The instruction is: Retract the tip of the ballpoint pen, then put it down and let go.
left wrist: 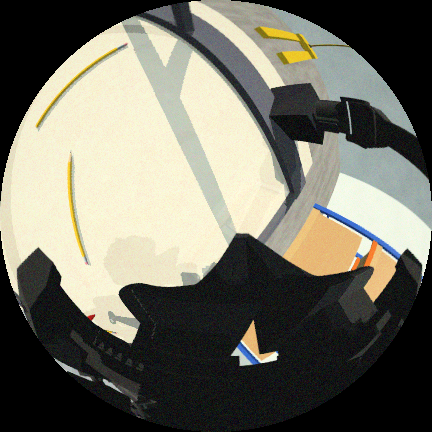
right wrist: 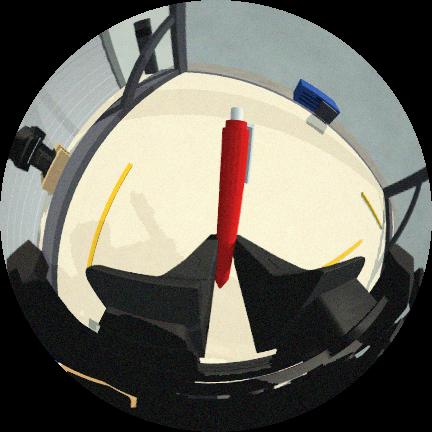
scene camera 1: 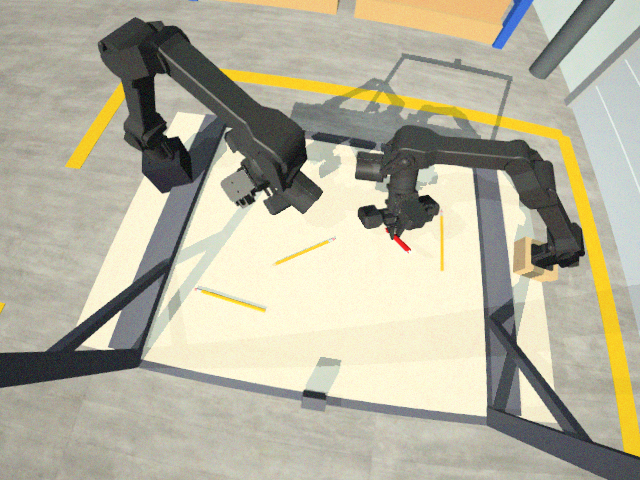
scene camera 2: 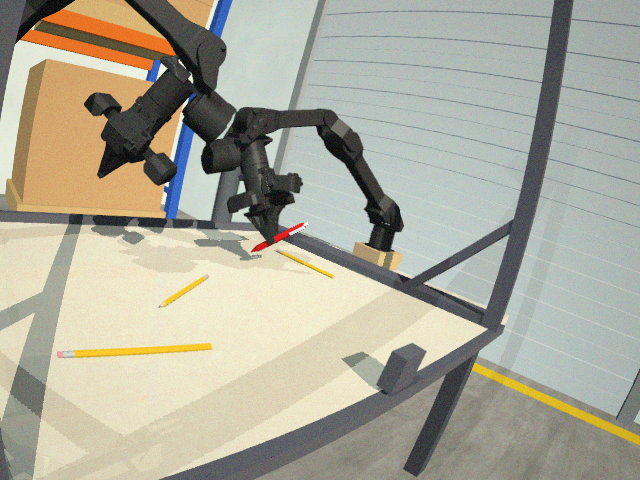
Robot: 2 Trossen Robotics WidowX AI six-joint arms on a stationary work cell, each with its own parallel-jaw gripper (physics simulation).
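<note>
A red ballpoint pen is held aslant a little above the table. Its pale button sticks out at the far end in the right wrist view; its red pointed end lies between the fingers there. Whether a writing tip sticks out is too small to tell. My right gripper is shut on the pen near that pointed end. My left gripper is shut and empty, high over the table and well apart from the pen; its fingertips are hard to make out in scene camera 1.
Three yellow pencils lie on the table: one in the middle, one farther left, and one beside the pen. A dark block stands at the table's edge.
</note>
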